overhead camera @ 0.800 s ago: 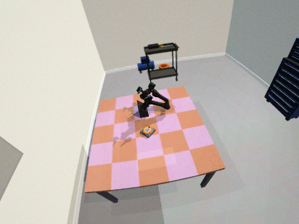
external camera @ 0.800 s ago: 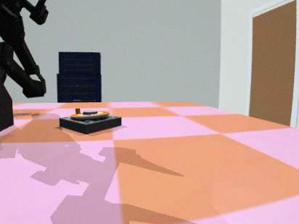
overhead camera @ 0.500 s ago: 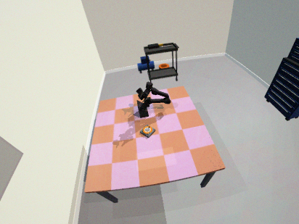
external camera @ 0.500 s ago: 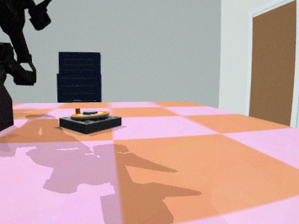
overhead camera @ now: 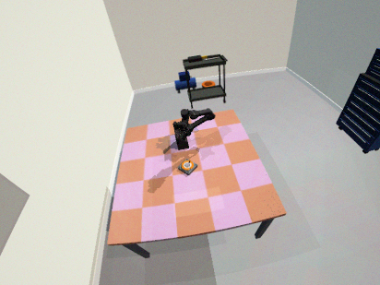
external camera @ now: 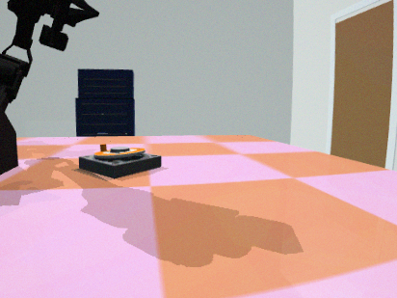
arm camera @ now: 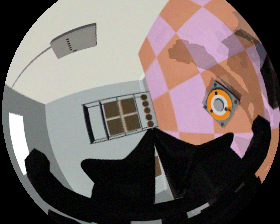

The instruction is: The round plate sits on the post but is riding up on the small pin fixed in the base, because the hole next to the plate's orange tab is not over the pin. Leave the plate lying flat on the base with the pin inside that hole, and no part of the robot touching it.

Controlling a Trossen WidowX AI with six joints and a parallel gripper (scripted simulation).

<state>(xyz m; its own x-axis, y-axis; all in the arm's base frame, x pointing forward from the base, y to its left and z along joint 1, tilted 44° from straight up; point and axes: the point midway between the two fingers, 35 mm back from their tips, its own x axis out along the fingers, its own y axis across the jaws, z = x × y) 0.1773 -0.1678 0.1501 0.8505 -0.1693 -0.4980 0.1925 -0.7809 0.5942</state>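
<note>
My gripper tip is 29 cm above the square base and 4 cm short of it.
</note>
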